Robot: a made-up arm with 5 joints.
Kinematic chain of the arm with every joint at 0, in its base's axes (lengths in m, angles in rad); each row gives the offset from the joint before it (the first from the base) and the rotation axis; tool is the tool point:
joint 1: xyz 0 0 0.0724 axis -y
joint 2: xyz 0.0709 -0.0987 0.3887 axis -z
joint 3: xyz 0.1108 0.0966 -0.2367 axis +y
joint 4: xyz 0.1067 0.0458 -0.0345 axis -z
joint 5: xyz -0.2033 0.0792 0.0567 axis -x
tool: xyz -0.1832 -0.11 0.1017
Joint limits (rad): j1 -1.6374..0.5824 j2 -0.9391..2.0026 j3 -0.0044..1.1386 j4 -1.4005..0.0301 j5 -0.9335..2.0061
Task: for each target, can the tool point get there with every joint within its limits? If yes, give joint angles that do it. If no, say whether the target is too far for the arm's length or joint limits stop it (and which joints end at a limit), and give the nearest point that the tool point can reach.
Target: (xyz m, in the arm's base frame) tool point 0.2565 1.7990 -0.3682
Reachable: no: too far | nearest point 0.2197 0.3003 -0.0874 | short by 1.525 m
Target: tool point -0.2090 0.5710 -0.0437
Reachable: no: joint limits stop it (at a limit: joint 1, joint 3, joint 4, joint 5) | nearest point -0.2093 0.2697 0.2098 | short by 0.394 m
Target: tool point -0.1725 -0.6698 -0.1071
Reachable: no: joint limits stop it (at a limit: joint 1, joint 3, joint 4) | nearest point -0.1324 -0.3952 0.1062 | short by 0.350 m
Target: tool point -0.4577 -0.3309 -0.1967
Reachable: no: joint limits stop it (at a limit: joint 1, joint 3, joint 4) | nearest point -0.2789 -0.2238 0.0359 | short by 0.312 m
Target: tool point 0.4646 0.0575 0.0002
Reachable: yes | joints -1.2735 1.1589 0.4054 -0.1516 0.9817
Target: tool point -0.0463 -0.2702 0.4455
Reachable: yes | joints 0.2210 1.0022 0.9840 -0.7014 0.1134
